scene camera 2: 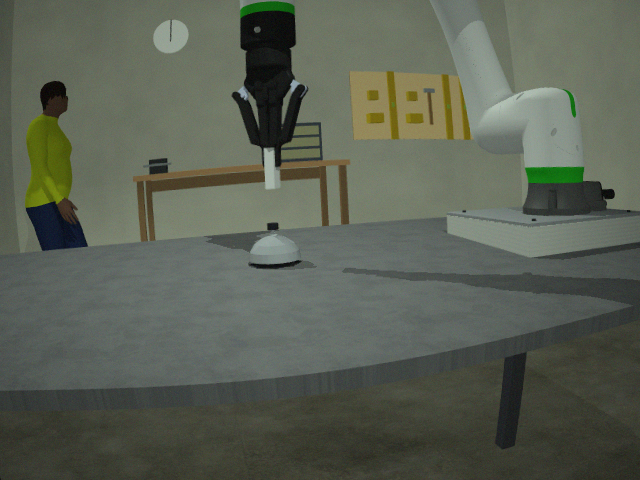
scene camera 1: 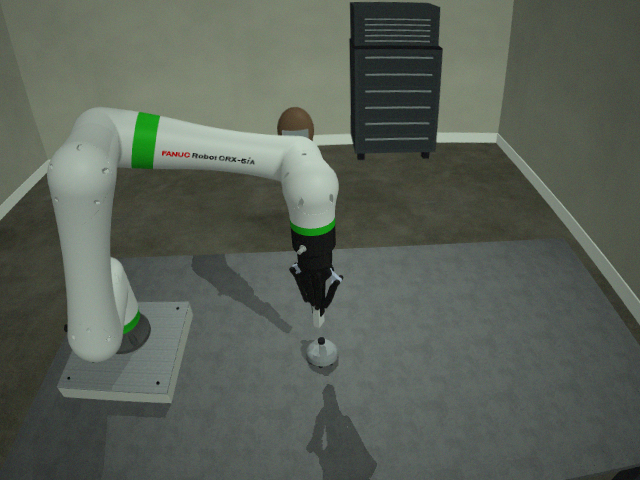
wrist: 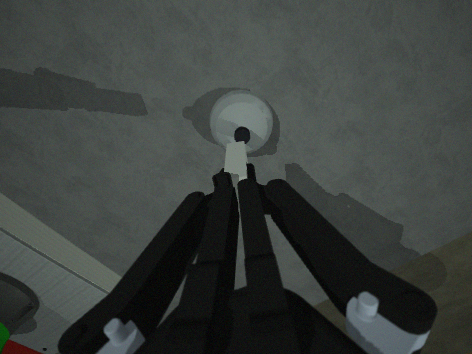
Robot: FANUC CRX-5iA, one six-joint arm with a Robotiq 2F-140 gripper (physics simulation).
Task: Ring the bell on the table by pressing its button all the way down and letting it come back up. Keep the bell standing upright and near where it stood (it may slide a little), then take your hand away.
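Frame: origin at the arm's base, x ahead, y down, z left, level; centimetres.
Seen in the pictures: gripper, fingertip midpoint: point(scene camera 2: 273, 188) point(scene camera 1: 319, 323) point(wrist: 238, 156); arm's base at its link origin: point(scene camera 2: 556, 212) point(scene camera 1: 126, 333).
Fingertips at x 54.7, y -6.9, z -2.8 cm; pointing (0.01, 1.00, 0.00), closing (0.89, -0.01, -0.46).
Observation:
Offsets run from my fingertips to a thing's top centre. Level surfaces: height alone.
A silvery white domed bell @[dy +5.6, dx +0.3, dz -0.4 cm] point(scene camera 1: 322, 355) point(scene camera 2: 274, 252) point(wrist: 239, 112) stands upright on the grey table @[dy +12.2 cm] point(scene camera 1: 465, 361) point(scene camera 2: 155, 320). Its small black button @[dy +5.6, dx +0.3, dz -0.4 cm] point(scene camera 1: 321, 340) point(scene camera 2: 272, 226) point(wrist: 242, 135) stands up above the dome. My gripper point(scene camera 1: 318, 318) point(scene camera 2: 271, 175) point(wrist: 238, 156) points down and is shut with nothing between its pale fingertips. The tips are above the bell, with a visible gap between them and the button in both scene views. In the wrist view the tips reach to the near edge of the button.
The robot's base plate point(scene camera 1: 149, 372) point(scene camera 2: 491, 235) is on the table, left of the bell in scene view 1. Beyond the table are a dark tool cabinet point(scene camera 1: 397, 98), a wooden workbench point(scene camera 2: 232, 170) and a person in a yellow top point(scene camera 2: 49, 160). Arm shadows fall on the table.

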